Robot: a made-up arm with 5 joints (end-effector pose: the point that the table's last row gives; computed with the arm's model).
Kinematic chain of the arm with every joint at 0, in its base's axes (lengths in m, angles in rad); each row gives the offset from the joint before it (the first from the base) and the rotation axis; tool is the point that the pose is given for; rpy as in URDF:
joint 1: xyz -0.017 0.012 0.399 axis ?
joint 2: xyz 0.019 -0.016 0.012 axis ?
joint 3: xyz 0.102 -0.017 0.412 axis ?
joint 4: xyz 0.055 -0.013 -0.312 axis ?
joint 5: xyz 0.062 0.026 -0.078 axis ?
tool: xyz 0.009 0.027 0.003 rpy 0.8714 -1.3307 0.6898
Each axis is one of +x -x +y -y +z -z.
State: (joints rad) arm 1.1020 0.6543 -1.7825 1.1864 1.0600
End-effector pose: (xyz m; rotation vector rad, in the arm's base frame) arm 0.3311 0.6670 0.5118 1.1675 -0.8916 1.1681
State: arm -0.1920 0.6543 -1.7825 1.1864 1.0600
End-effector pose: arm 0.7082 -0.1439 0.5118 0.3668 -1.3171 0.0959
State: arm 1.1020 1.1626 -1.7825 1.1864 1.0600
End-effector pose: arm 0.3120 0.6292 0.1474 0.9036 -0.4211 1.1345
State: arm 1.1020 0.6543 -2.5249 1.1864 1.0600
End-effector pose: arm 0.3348 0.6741 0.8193 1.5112 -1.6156 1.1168
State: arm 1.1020 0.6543 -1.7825 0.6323 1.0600
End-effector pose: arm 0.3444 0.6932 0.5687 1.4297 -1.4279 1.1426
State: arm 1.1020 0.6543 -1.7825 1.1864 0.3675
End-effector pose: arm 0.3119 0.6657 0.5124 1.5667 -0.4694 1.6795
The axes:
joint 1: +z
joint 2: +y
joint 3: +y
joint 4: +y
joint 5: -z

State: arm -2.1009 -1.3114 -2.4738 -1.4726 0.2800
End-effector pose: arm 0.2933 0.5347 0.7262 0.4791 -1.3301 -1.5057
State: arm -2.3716 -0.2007 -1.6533 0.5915 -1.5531
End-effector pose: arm -0.3138 -0.2611 0.9858 0.0607 -0.1452 0.5806
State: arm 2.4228 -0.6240 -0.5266 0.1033 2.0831
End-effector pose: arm -0.1961 0.2232 0.7607 2.2364 -0.7345 0.4672
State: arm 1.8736 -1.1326 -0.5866 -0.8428 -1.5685
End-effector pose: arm -0.0070 0.0166 0.8606 0.6420 1.0627 -1.2807
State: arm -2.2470 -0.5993 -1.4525 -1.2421 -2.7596
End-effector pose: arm -0.0918 -0.0146 1.0694 -0.0044 1.8032 -0.4703
